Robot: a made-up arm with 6 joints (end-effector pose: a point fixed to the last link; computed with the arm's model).
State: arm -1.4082 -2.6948 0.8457 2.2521 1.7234 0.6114
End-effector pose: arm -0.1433 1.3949 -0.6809 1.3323 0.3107 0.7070
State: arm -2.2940 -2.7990 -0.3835 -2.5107 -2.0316 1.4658
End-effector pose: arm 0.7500 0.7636 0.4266 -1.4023 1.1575 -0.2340
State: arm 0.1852 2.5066 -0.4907 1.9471 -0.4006 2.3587
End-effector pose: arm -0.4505 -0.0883 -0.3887 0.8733 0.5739 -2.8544
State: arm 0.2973 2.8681 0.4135 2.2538 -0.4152 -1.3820
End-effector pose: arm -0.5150 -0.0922 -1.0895 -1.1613 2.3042 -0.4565
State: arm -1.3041 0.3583 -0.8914 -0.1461 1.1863 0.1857
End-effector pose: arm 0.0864 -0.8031 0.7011 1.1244 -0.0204 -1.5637
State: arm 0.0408 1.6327 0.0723 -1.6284 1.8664 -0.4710
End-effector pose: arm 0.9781 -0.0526 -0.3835 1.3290 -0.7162 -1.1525
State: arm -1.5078 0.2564 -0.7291 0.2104 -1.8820 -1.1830
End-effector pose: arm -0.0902 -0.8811 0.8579 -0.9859 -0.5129 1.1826
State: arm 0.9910 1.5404 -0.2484 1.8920 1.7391 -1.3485
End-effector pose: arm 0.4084 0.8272 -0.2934 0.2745 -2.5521 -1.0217
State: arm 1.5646 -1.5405 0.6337 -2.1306 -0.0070 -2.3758
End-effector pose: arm -0.0698 -1.6223 1.7268 1.2447 -1.0402 0.0360
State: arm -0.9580 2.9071 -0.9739 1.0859 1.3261 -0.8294
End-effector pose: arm -0.3639 0.5059 0.3209 -1.6730 -1.1595 0.1668
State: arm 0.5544 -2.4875 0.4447 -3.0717 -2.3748 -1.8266
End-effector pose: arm -1.4648 -0.7790 0.0718 -0.8687 1.1032 0.1963
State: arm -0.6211 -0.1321 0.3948 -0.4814 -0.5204 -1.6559
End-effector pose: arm 0.6137 -0.6038 2.2990 2.8473 0.1115 0.6101
